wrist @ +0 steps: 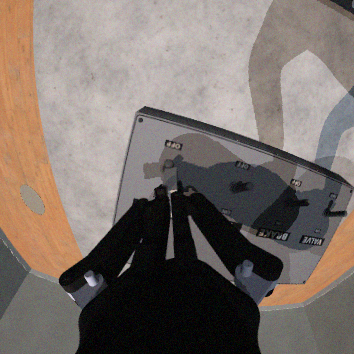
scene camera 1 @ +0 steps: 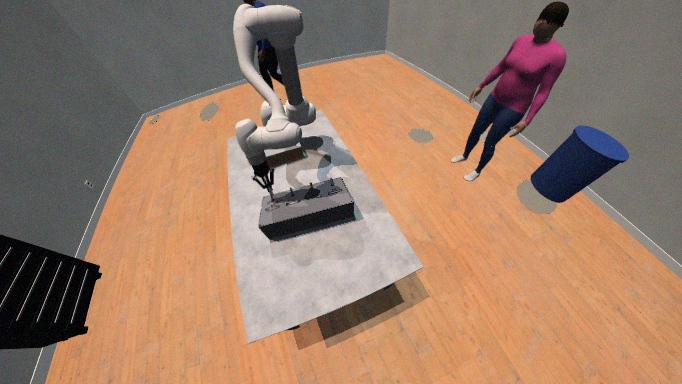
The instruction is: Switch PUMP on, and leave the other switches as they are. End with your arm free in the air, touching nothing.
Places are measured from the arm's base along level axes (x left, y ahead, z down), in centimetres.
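Pixels of known places: gripper, fingertip midpoint: [wrist: 171, 176] [scene camera 1: 272, 195].
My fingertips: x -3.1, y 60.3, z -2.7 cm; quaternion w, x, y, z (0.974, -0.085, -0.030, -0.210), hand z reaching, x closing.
Behind a point stands the place of what it marks.
The grey switch box [scene camera 1: 310, 220] {x 16.0, y 79.8, z 0.7 cm} [wrist: 134, 150] {x -9.6, y 60.4, z 1.6 cm} lies on the table, with its switches in a row. The PUMP switch [wrist: 168, 164] {x -4.0, y 58.5, z -2.9 cm} is at the left end in the wrist view, close to an OFF label; its tilt is hard to tell. My gripper [scene camera 1: 271, 198] {x -3.1, y 60.3, z -2.7 cm} [wrist: 171, 176] {x -3.1, y 60.3, z -2.7 cm} is shut and empty, its tips low over the panel beside the PUMP switch. Contact cannot be made out. The FAN switch [scene camera 1: 292, 191] {x 8.5, y 59.8, z -1.3 cm} [wrist: 240, 187] {x 7.4, y 59.2, z -1.7 cm}, BRAKE switch [scene camera 1: 311, 187] {x 19.7, y 59.6, z -1.0 cm} [wrist: 299, 202] {x 19.4, y 58.3, z -1.8 cm} and VALVE switch [scene camera 1: 331, 182] {x 31.7, y 59.0, z -0.9 cm} [wrist: 335, 212] {x 31.4, y 58.0, z -1.1 cm} stand farther along. My fingers hide the PUMP name label.
The box stands on a pale table [scene camera 1: 320, 280] {x 14.9, y 109.3, z 9.6 cm} [wrist: 90, 75] {x -22.8, y 52.1, z 9.6 cm}. A person in pink [scene camera 1: 532, 75] and a blue barrel [scene camera 1: 575, 165] are on the right. Another person [scene camera 1: 269, 62] is partly hidden behind the arm. A black slatted object [scene camera 1: 45, 295] is at the lower left.
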